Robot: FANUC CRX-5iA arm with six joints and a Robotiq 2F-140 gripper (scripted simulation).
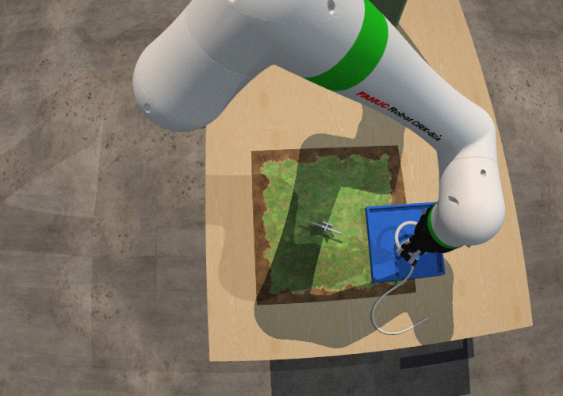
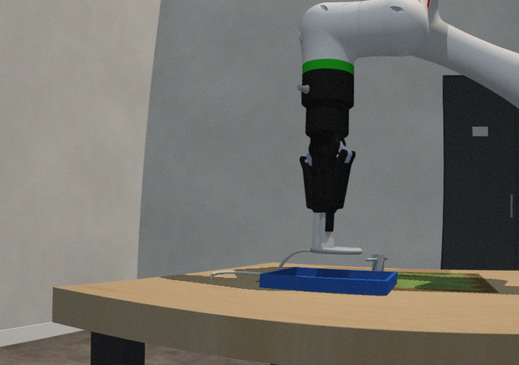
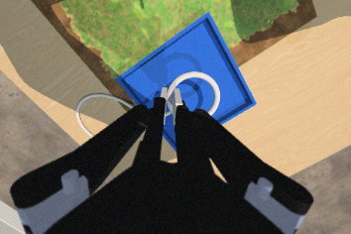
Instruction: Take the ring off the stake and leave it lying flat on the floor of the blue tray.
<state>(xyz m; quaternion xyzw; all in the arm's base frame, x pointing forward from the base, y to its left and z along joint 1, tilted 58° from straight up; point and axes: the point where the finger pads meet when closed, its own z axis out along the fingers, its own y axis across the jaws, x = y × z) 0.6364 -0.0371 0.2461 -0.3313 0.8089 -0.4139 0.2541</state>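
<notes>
The blue tray is 2 cm behind my hand, 3 cm to the left of it and 8 cm below it. The rest, counted from my hand: grey stake (14 cm behind, 13 cm to the right, 6 cm below); green mat (15 cm behind, 11 cm to the right, 10 cm below); ring (2 cm behind, 3 cm to the left, 3 cm below).
</notes>
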